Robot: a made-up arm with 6 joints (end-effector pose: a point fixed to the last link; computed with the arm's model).
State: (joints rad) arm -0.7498 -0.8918 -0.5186 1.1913 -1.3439 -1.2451
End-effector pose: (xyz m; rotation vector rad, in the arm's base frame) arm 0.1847 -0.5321 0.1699 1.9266 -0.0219 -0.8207
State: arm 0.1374 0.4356 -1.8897 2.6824 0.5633 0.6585
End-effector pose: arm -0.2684 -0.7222 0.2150 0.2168 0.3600 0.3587
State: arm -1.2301 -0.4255 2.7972 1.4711 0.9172 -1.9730
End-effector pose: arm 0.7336 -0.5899 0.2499 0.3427 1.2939 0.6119
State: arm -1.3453 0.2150 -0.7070 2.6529 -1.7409 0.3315
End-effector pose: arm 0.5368 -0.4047 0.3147 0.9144 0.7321 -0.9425
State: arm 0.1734 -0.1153 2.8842 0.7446 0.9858 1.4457
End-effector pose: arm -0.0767 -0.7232 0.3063 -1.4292 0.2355 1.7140
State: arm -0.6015 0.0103 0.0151 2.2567 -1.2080 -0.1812
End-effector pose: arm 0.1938 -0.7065 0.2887 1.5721 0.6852 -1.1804
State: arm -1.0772 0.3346 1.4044 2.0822 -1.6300 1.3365
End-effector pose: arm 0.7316 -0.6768 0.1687 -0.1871 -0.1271 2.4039
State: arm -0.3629 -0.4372 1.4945 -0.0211 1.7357 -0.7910
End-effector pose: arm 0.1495 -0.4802 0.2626 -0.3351 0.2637 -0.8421
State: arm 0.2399 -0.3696 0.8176 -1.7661 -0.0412 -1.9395
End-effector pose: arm -0.0573 -0.8696 -0.0491 0.2013 -1.3075 1.0297
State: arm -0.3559 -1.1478 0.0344 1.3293 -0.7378 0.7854
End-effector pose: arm 0.0674 -0.4606 0.1882 -2.1844 0.7190 0.1893
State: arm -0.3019 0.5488 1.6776 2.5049 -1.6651 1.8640
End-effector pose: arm 0.1580 -0.9455 0.0747 0.3437 0.0630 1.4699
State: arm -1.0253 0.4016 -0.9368 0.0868 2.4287 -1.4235
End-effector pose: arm 0.4403 -0.7070 -0.1096 2.3281 1.5224 0.4696
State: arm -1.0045 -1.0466 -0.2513 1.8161 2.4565 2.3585
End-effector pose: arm 0.7542 -0.5712 0.0504 0.6891 -0.0674 2.4149
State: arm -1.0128 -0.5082 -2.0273 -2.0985 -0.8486 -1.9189
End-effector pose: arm 0.2983 -0.3684 0.1306 -2.3206 -0.0237 0.2542
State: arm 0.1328 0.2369 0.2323 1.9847 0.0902 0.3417
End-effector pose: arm -0.2240 -0.4175 0.1165 1.6577 -0.9652 -1.1262
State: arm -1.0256 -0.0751 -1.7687 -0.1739 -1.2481 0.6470
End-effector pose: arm 0.4770 -0.2437 -0.0174 -1.8863 0.7371 -0.8090
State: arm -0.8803 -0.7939 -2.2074 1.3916 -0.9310 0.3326
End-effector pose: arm 0.6106 -0.3975 -0.1185 1.7389 -2.0388 0.9740
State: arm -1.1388 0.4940 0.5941 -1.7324 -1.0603 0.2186
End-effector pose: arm 0.8500 -0.5264 0.0681 0.1850 2.5980 0.5470
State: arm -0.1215 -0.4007 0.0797 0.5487 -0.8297 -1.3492
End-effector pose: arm 0.1085 -0.5119 0.3372 1.4187 -0.1696 -2.3644
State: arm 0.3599 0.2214 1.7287 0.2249 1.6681 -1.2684
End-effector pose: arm -0.0370 -0.4371 0.2594 -0.5271 1.2053 -1.1564
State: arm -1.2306 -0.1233 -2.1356 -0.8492 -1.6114 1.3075
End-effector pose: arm 0.4507 -0.2212 -0.0267 -0.5769 -0.5236 -0.8303
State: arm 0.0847 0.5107 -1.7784 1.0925 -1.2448 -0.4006
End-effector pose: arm -0.1829 -0.4377 -0.0962 0.6373 -1.3566 -0.8796
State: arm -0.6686 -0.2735 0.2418 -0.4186 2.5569 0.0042
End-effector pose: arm 0.2176 -0.4329 0.0676 -0.8518 -0.2950 -0.5500
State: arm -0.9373 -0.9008 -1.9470 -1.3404 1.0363 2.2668
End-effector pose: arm 0.6202 -0.6478 0.3155 0.9033 2.0760 -0.5636
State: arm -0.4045 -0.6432 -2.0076 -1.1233 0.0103 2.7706
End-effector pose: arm 0.2285 -0.5556 0.3579 1.7703 0.3544 -1.9667
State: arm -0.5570 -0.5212 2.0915 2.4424 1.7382 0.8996
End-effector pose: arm 0.2109 -0.4420 0.0234 -2.3382 0.8754 -0.3515
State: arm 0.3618 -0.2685 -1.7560 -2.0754 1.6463 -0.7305
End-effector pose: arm -0.0937 -0.7657 0.2733 -0.1046 0.2682 1.4670
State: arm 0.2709 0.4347 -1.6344 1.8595 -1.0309 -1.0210
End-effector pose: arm -0.2498 -0.3309 0.0158 -0.5005 -0.4805 -1.3116
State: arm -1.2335 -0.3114 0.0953 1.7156 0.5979 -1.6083
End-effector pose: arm 0.3534 -0.4209 -0.0034 0.1032 -0.8236 -0.1976
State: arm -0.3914 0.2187 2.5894 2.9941 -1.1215 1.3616
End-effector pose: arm 0.0549 -0.8319 -0.0703 -0.0880 -0.8831 0.6184
